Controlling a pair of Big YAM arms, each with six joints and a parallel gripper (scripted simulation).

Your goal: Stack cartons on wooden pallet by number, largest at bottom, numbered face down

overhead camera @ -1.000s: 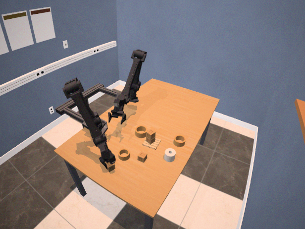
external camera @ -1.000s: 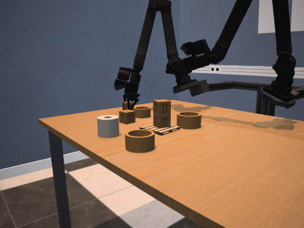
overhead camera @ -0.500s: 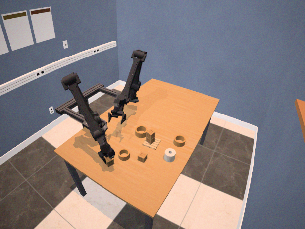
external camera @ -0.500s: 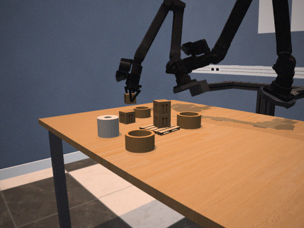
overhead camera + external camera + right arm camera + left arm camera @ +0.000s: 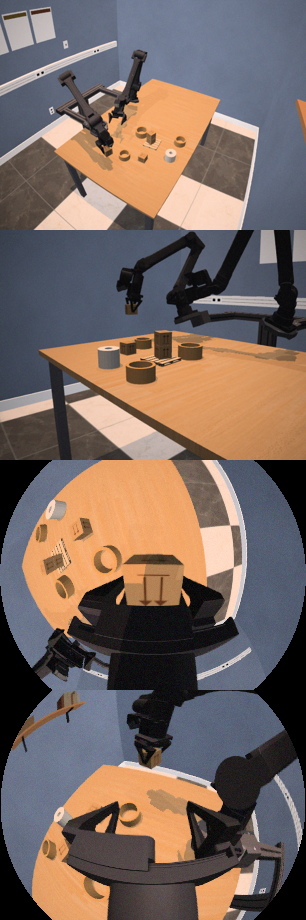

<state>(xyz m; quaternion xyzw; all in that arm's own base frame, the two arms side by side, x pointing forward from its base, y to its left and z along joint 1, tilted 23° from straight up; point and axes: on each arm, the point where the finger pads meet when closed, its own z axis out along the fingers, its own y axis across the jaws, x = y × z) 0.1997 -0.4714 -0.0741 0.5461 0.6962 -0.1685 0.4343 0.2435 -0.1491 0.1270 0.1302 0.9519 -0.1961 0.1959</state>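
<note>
Now: right hand 150 mm short of the brown carton, 370 mm to the right of it and 90 mm above it. The rest, counted from my right hand: wooden pallet 160 mm ahead, 380 mm to the left, 170 mm below.
</note>
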